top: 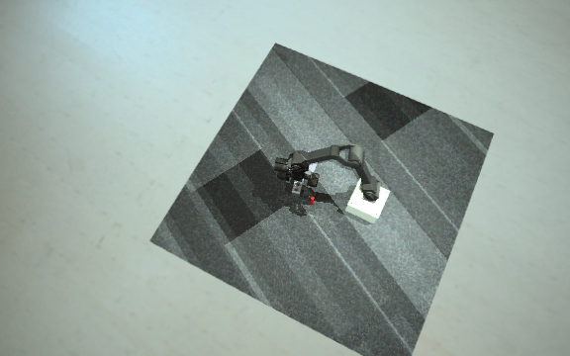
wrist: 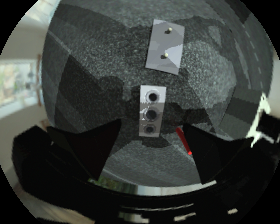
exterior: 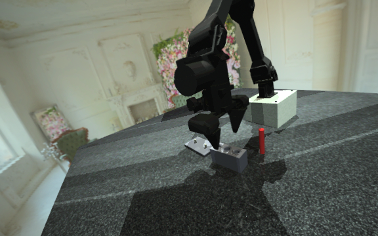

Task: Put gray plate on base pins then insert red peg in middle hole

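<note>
Right now my gripper tip is 40 mm above the gray plate. The rest, counted from my gripper tip: pin base (140 mm to the right, 70 mm below); red peg (100 mm behind, 40 mm to the left, 40 mm below).
</note>
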